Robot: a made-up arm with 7 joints.
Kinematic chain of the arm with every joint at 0, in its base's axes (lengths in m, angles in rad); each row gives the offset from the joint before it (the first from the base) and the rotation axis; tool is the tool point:
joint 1: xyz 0 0 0 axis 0 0.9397 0.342
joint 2: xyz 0 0 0 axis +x
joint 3: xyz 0 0 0 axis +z
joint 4: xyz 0.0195 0 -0.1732 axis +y
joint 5: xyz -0.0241 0 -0.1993 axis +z
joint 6: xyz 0 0 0 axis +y
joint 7: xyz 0 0 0 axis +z
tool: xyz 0 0 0
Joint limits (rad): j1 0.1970..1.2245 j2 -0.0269..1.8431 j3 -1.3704..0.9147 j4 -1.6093..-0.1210 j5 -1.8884..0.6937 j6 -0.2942..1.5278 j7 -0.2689..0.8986
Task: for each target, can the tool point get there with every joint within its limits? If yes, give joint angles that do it. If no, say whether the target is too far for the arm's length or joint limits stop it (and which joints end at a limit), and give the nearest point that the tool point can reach.
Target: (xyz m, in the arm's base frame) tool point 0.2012 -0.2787 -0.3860
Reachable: no: too far | nearest point 0.0918 -0.1492 -0.2793 | short by 0.200 m
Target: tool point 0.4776 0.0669 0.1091
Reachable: no: too far | nearest point 0.2132 0.1750 0.0899 | short by 0.286 m
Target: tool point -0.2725 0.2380 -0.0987
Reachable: yes | joints 1.0954 0.9729 -0.8467 -0.2496 -1.6709 -0.0656 0.5868
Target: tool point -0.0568 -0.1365 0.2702
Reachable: no: joint limits stop it (at a limit: joint 1, joint 2, joint 3, joint 4) | nearest point 0.1625 0.1458 0.1910 | short by 0.366 m
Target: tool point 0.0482 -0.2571 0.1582
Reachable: no: joint limits stop it (at a limit: joint 1, joint 2, joint 3, joint 4) | nearest point -0.0767 -0.2281 -0.1620 | short by 0.345 m
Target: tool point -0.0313 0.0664 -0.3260
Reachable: yes | joints 0.4863 0.6875 -0.8640 -1.1770 -0.5338 1.1516 -0.1178
